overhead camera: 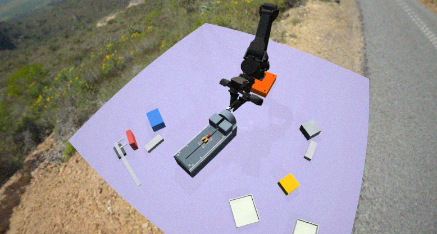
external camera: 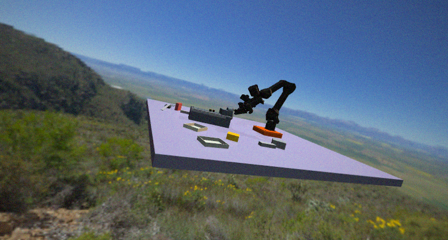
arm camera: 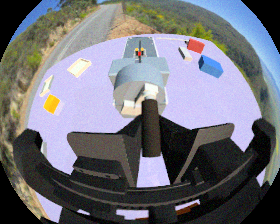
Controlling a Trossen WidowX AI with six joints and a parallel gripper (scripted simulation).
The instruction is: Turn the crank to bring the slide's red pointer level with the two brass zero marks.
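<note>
The red pointer is 14 cm ahead of my gripper tip, 1 cm to the right of it and 1 cm below it. The rest, counted from my gripper tip: blue block: 30 cm to the right, 17 cm ahead, 7 cm below; grey cube: 33 cm to the left, 14 cm behind, 8 cm below; dark crank handle: 2 cm behind, 2 cm above.
</note>
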